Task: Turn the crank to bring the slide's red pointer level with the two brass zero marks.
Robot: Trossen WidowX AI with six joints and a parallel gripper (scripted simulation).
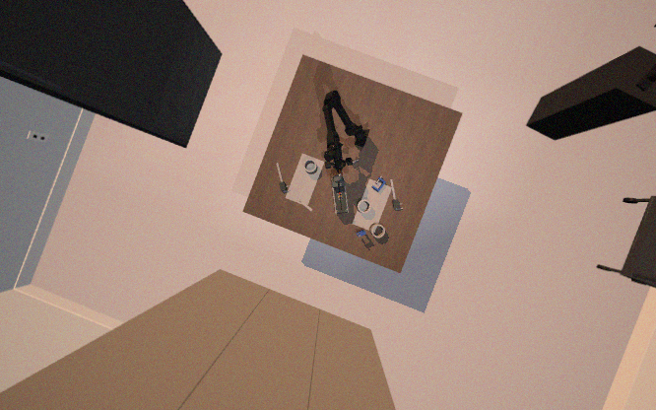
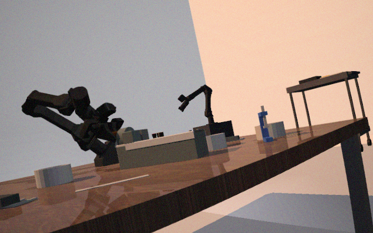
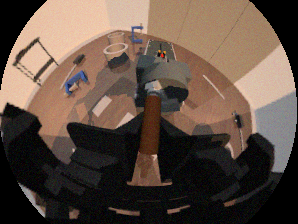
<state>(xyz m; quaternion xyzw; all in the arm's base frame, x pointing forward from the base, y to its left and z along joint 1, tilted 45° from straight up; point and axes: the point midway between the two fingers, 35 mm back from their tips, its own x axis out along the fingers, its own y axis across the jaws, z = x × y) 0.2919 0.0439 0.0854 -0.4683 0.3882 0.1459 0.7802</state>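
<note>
Now: the crank handle 30 mm above my gripper tip, 10 mm to the right of it and 10 mm behind it. Round my gripper tip: red pointer: 130 mm ahead, 70 mm to the left; then thin white rod: 330 mm ahead, 130 mm to the right, 80 mm below.
</note>
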